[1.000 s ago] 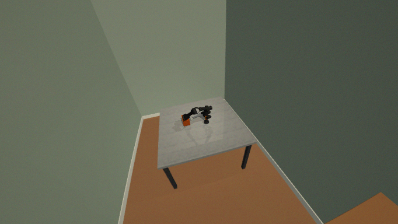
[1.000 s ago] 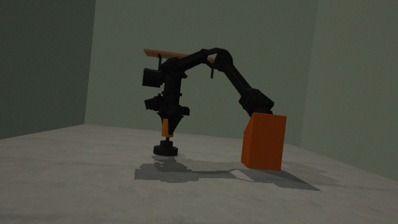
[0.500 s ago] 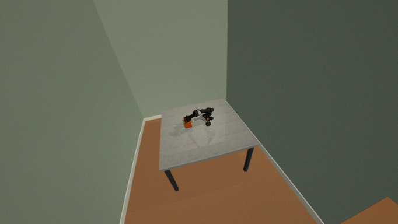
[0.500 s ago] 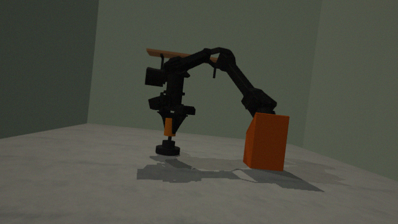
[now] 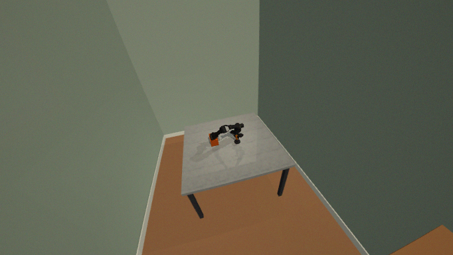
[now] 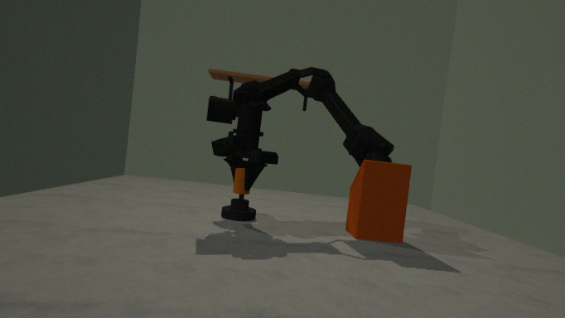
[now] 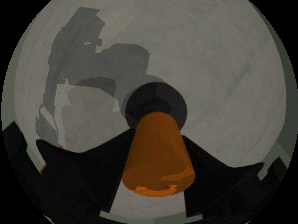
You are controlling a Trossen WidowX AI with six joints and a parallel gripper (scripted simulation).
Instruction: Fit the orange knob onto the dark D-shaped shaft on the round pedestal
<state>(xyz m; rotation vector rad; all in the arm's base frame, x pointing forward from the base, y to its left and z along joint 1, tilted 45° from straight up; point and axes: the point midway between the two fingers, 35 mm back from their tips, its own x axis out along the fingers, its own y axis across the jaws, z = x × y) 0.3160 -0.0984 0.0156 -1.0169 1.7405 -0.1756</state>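
The pedestal is 4 cm below my gripper tip. From my gripper tip the other things lie so: orange knob (2 cm above).
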